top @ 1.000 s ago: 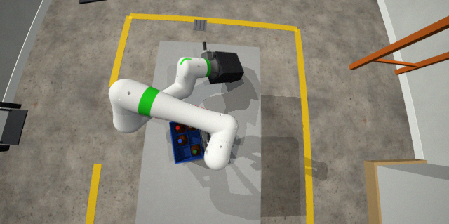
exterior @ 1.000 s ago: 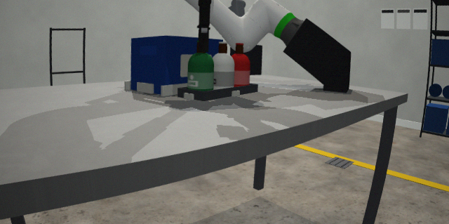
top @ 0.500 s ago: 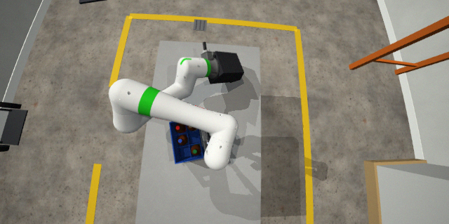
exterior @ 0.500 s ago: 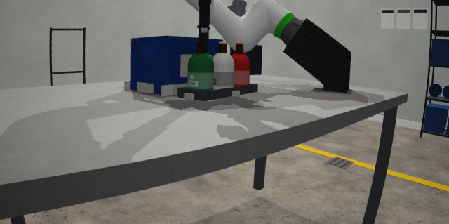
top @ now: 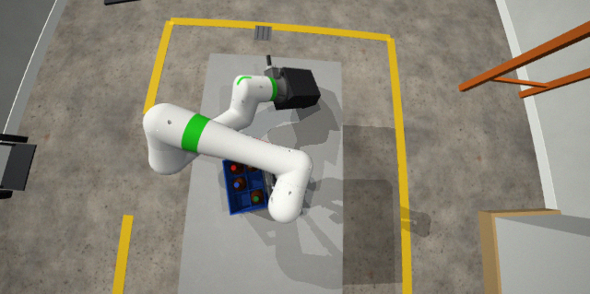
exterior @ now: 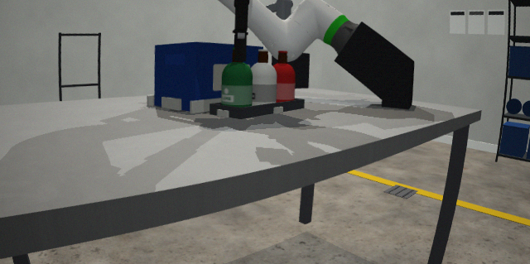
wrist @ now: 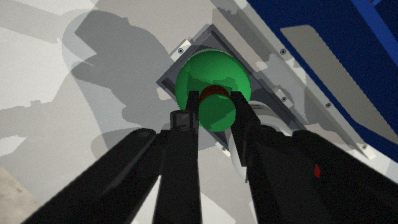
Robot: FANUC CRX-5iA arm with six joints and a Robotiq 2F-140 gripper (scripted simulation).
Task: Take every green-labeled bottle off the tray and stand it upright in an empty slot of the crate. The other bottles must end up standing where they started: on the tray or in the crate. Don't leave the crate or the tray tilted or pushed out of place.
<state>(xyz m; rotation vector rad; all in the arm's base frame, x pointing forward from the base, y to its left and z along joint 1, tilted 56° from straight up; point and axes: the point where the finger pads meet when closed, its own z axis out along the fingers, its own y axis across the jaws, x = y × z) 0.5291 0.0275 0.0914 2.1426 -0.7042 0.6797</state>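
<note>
Right now my hand is 8 cm above the green-labeled bottle. The rest, counted from my hand: dark tray: 9 cm behind, 15 cm below; then white bottle: 9 cm behind, 8 cm below; then red bottle: 18 cm behind, 8 cm below.
</note>
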